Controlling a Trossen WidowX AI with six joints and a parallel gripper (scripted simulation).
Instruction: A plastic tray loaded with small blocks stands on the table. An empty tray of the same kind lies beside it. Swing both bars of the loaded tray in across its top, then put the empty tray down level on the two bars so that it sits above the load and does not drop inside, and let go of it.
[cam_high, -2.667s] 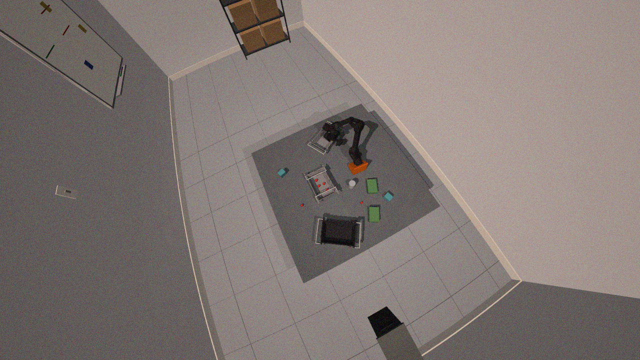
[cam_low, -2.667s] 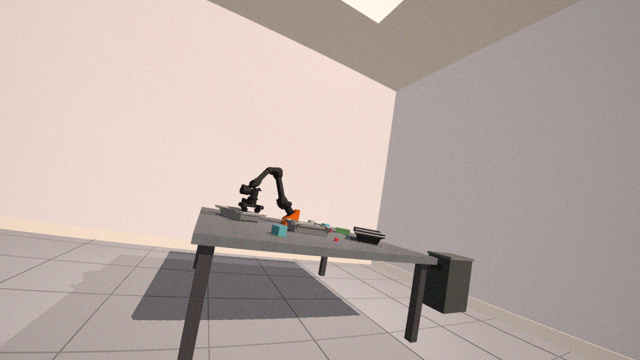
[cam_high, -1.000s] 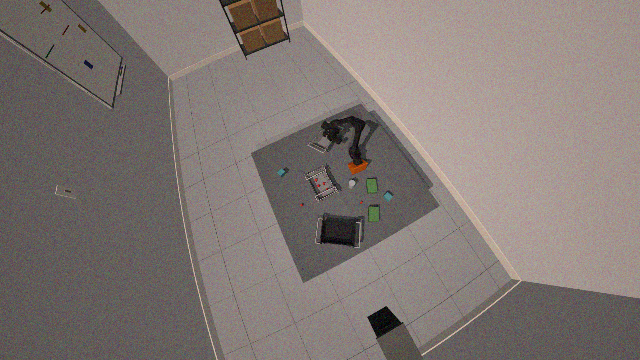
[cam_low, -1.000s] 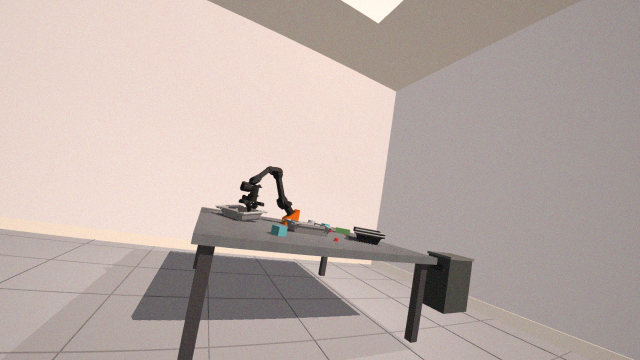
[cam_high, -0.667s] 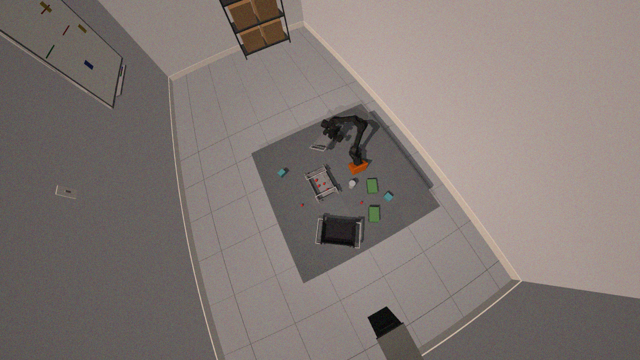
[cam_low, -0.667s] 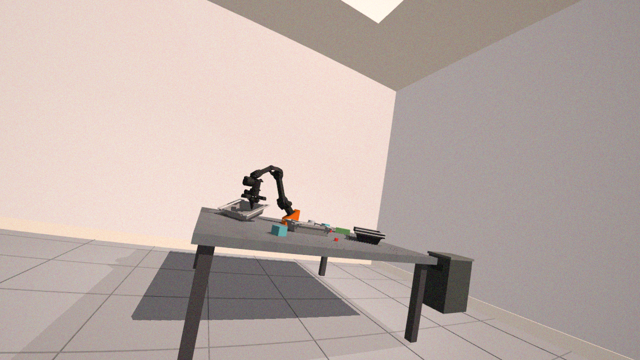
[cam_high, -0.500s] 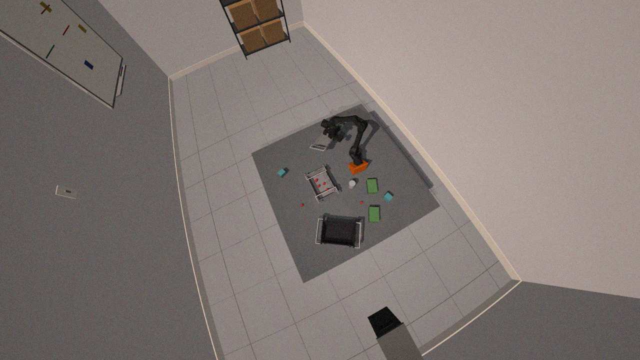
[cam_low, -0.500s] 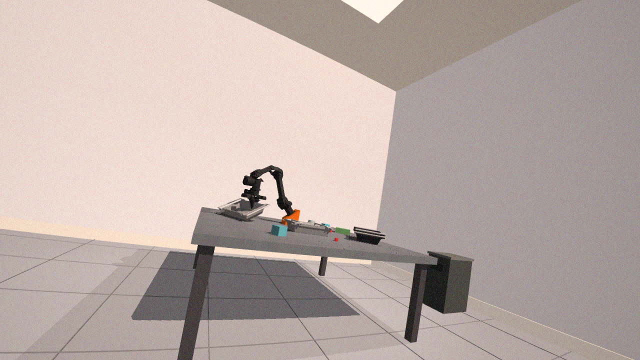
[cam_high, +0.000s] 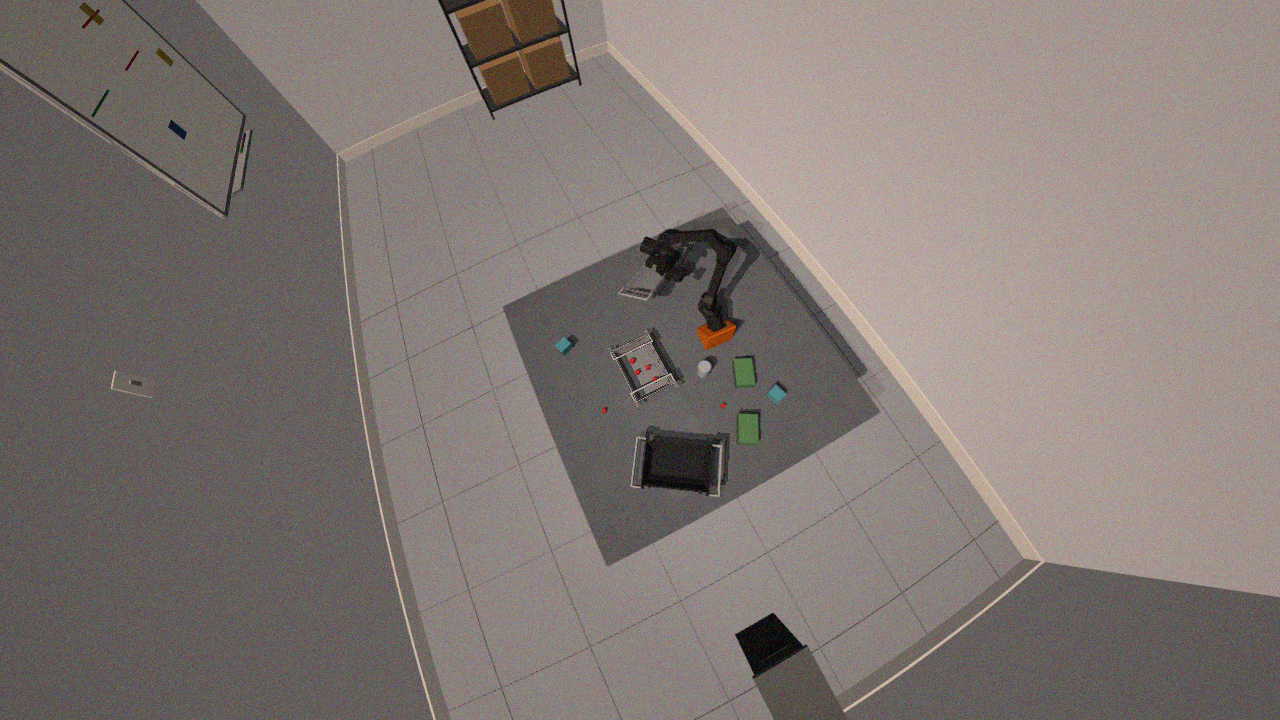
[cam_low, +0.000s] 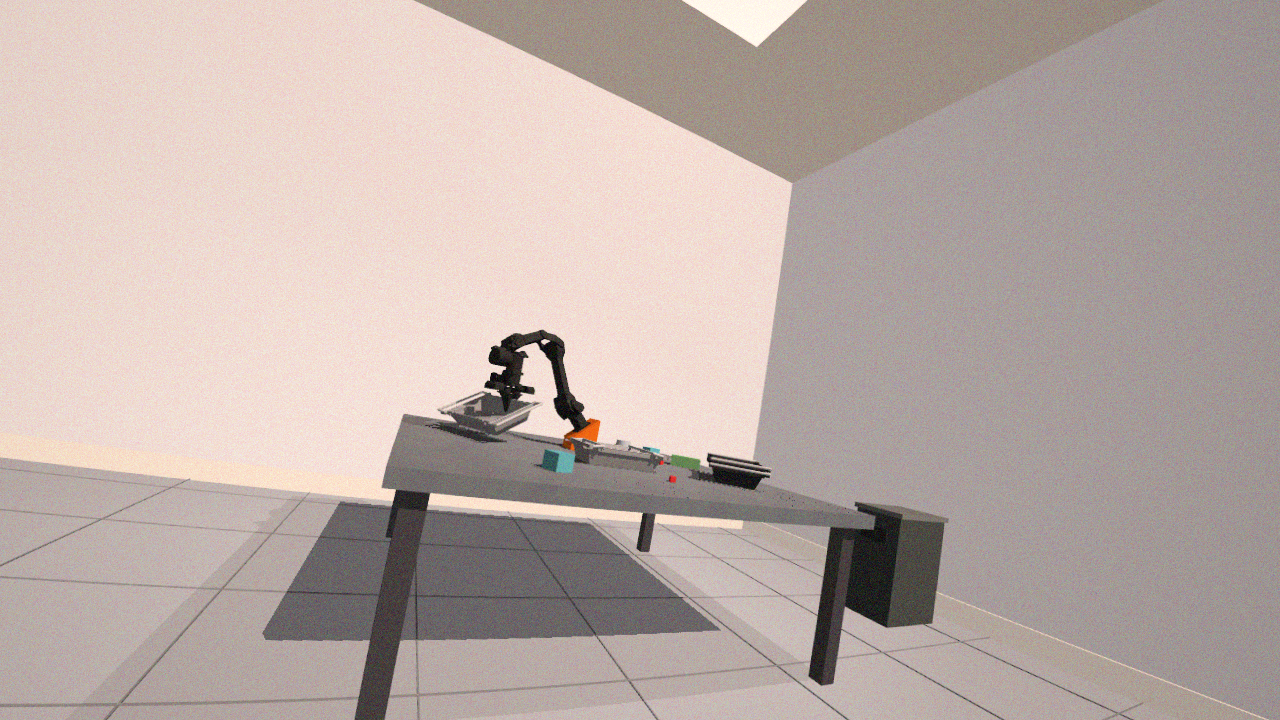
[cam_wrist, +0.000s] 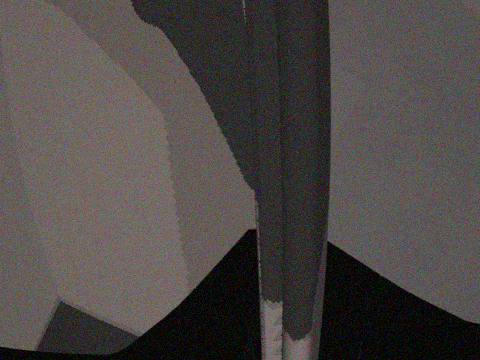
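Right now my gripper tip is 70 mm to the left of the grey tray and 40 mm short of it.
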